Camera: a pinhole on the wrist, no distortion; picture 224 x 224 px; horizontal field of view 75.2 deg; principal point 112.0 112.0 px. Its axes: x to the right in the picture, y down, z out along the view. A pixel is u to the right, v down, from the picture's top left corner.
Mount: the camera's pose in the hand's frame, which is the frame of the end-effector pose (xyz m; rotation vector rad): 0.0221 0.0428 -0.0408 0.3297 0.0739 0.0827
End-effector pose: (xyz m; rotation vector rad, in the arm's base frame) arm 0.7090 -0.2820 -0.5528 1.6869 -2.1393 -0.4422
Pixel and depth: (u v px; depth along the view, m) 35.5 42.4 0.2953
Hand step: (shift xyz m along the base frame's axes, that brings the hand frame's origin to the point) 0.0945 0.0510 -0.2793
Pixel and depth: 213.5 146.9 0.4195
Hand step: -0.2743 -0.3215 -0.2771
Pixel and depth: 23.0 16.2 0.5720
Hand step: 0.3136 0.1270 -0.6201
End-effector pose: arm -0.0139 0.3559 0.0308 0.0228 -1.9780 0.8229
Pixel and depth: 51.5 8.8 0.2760
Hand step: -0.0141 -0.2932 0.0356
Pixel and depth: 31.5 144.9 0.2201
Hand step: -0.1041 -0.1252 -0.1293
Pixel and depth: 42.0 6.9 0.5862
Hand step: -0.0113 -0.7127 0.0442
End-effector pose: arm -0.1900 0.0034 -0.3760 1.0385 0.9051 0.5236
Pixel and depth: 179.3 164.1 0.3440
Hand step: 0.3756 0.0191 0.0460
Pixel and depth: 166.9 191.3 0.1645
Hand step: 0.1703 0.0329 0.0665
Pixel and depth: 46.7 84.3 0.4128
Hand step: 0.2068 -0.3377 -0.0452
